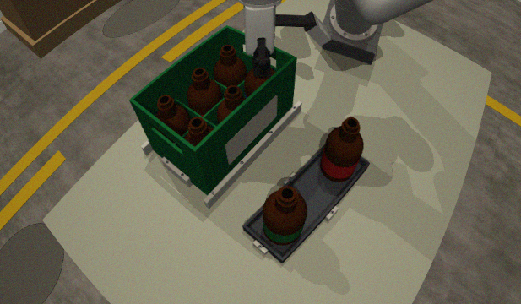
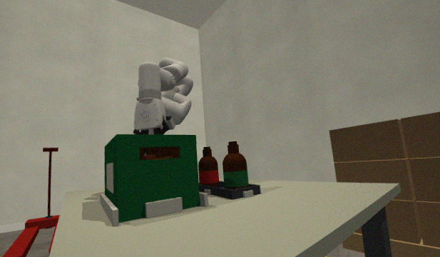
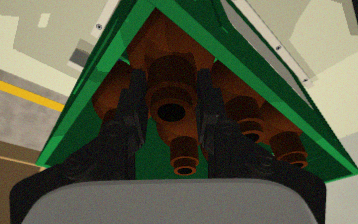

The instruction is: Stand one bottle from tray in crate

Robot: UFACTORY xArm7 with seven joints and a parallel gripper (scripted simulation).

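My gripper is now 9 cm short of the green crate, 4 cm to the left of it and 9 cm above it. From my hand the other things lie so: dark tray 10 cm ahead, 20 cm to the left, 16 cm below.
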